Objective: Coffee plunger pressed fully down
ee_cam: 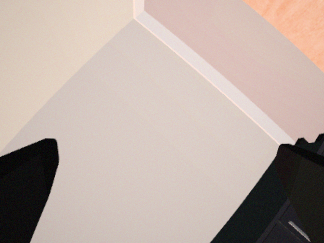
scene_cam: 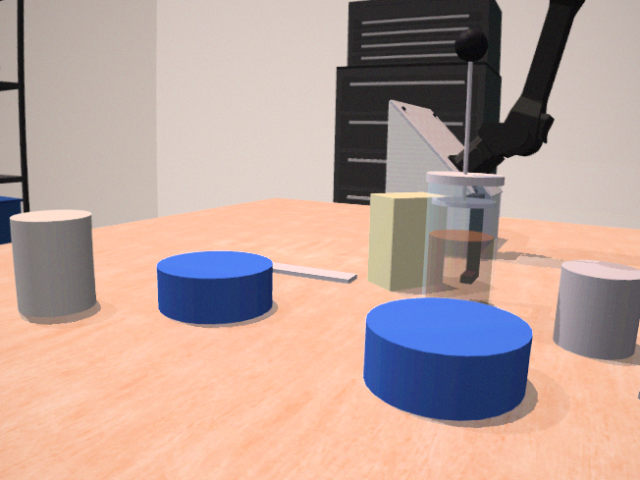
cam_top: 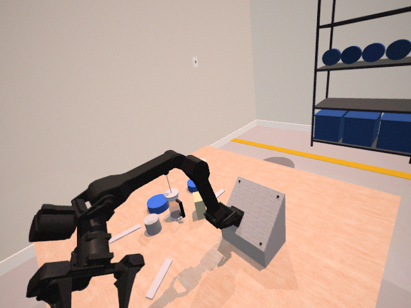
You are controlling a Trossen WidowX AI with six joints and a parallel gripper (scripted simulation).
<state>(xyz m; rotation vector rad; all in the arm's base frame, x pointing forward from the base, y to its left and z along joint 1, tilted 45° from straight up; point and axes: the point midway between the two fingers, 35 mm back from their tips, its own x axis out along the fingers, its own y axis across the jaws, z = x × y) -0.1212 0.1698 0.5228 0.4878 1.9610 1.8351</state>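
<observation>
The glass coffee press is 480 mm ahead of my gripper tip, 420 mm to the right of it and 230 mm below it. The rest, counted from my gripper tip: pale yellow block 400 mm ahead, 510 mm to the right, 310 mm below.
</observation>
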